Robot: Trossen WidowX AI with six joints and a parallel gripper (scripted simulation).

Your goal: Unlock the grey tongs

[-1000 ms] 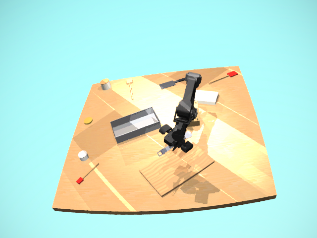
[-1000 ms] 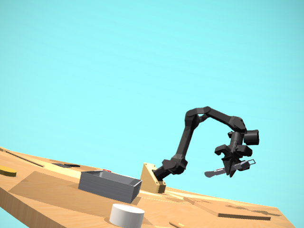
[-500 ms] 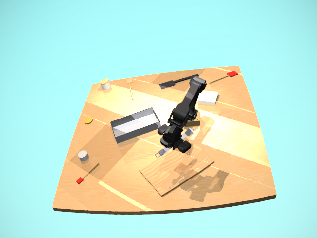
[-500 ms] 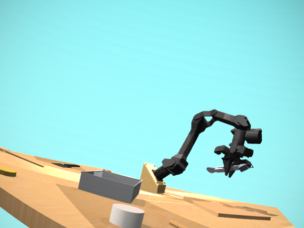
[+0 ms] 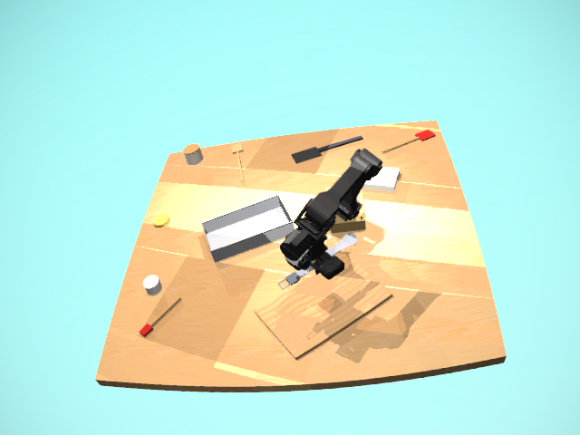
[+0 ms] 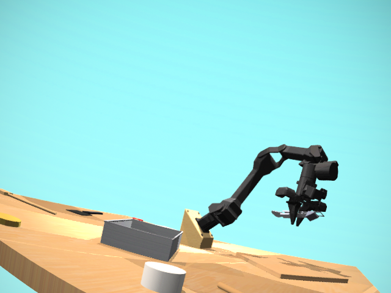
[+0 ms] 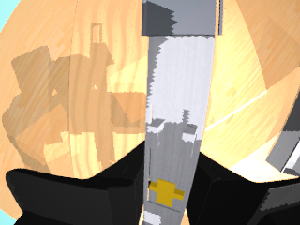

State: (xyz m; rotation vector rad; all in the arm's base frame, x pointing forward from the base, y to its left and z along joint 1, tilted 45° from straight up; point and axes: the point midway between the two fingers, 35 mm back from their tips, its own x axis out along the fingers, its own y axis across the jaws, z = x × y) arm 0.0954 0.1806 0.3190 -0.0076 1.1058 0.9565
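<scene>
Right now the wooden board is 1 cm behind my gripper tip, 1 cm to the left of it and 14 cm below it. From my gripper tip the other things lie so: roasting tin 27 cm ahead, 35 cm to the right, 12 cm below; white cylinder 60 cm ahead, 11 cm to the right, 13 cm below; yellow lock piece 1 cm behind, 4 cm above.
</scene>
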